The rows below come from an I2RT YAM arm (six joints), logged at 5 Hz.
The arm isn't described. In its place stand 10 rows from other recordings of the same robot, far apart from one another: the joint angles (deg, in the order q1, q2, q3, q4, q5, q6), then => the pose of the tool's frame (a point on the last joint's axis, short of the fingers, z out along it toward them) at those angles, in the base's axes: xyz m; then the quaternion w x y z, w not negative.
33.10 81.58 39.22 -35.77 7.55 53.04 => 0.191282 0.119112 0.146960 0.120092 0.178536 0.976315 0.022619
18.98 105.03 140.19 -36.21 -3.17 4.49 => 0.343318 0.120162 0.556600 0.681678 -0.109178 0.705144 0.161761
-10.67 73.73 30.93 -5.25 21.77 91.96 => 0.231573 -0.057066 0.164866 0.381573 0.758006 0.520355 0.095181
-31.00 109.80 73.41 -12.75 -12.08 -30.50 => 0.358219 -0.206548 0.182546 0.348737 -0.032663 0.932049 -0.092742
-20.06 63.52 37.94 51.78 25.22 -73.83 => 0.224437 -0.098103 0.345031 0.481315 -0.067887 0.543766 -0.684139
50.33 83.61 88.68 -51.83 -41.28 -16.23 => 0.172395 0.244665 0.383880 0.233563 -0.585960 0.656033 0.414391
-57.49 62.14 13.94 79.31 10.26 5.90 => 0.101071 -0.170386 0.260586 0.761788 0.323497 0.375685 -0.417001
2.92 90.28 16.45 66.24 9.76 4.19 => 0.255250 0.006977 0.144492 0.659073 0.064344 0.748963 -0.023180
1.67 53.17 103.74 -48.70 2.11 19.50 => 0.080531 0.001037 0.555733 0.708557 0.120829 0.684905 0.119384
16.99 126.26 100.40 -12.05 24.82 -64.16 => 0.488910 0.133756 0.208185 0.315744 -0.499064 0.727853 -0.348527
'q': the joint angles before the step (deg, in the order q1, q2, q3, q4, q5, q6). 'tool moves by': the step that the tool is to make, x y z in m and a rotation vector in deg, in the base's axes. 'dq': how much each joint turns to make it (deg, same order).
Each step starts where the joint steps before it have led.
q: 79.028 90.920 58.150 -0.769 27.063 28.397
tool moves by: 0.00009 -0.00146 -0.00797 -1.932 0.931 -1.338
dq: 0.012 0.655 -0.295 -1.758 0.794 1.375
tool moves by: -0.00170 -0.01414 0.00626 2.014 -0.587 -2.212
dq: 0.004 -3.614 -2.698 0.552 1.916 1.289
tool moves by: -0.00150 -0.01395 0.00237 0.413 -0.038 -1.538
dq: -0.100 -3.186 -2.413 -0.861 1.157 0.991
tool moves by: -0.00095 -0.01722 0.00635 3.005 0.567 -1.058
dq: -0.460 -4.591 -3.160 0.638 -0.141 1.495
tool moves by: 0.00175 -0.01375 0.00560 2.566 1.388 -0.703
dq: -1.011 -3.651 -1.983 -0.284 -1.266 1.664
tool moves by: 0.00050 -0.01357 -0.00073 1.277 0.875 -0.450
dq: -0.806 -3.213 -2.672 0.068 -0.893 0.905
